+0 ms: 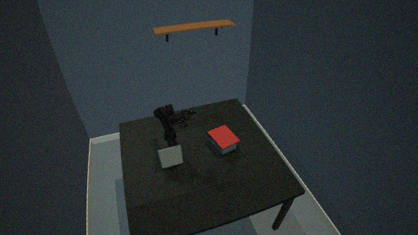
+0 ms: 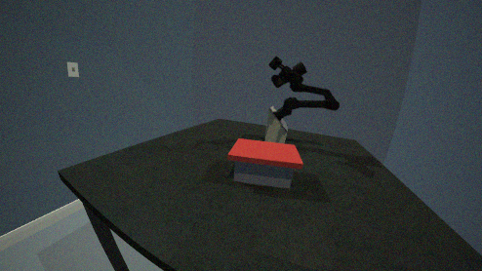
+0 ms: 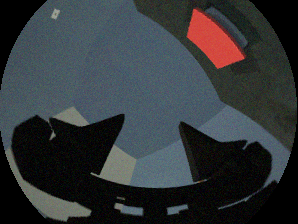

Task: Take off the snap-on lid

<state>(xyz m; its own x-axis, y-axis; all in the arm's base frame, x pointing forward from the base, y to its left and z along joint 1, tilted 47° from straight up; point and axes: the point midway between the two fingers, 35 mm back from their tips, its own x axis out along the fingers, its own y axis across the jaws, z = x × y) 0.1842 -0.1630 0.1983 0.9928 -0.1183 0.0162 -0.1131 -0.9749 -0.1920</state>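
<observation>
My gripper tip is 23 cm short of the lid and 32 cm above it. The rest, counted from my gripper tip: storage box: 23 cm ahead, 37 cm below.
</observation>
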